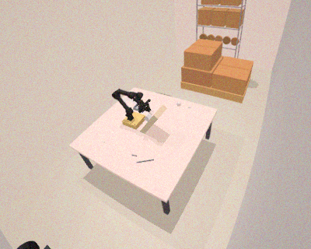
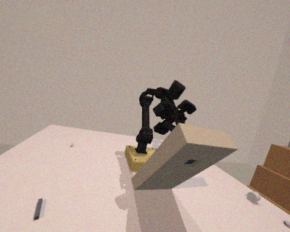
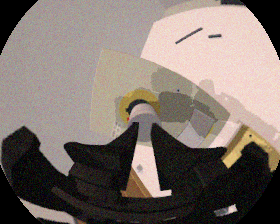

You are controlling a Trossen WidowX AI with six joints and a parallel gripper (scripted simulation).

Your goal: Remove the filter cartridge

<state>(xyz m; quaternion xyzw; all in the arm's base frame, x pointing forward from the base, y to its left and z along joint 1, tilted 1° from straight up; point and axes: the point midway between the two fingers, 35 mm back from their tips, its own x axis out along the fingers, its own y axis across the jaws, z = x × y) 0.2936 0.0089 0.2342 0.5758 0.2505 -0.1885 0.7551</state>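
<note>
The beige service panel lies 10 cm below my gripper tip and 1 cm ahead of it. Round my gripper tip: grey round filter cartridge: 1 cm below, 1 cm ahead; then grey tray: 38 cm behind, 27 cm to the left, 26 cm below; then dark bar: 39 cm to the right, 26 cm below, 2 cm ahead.
</note>
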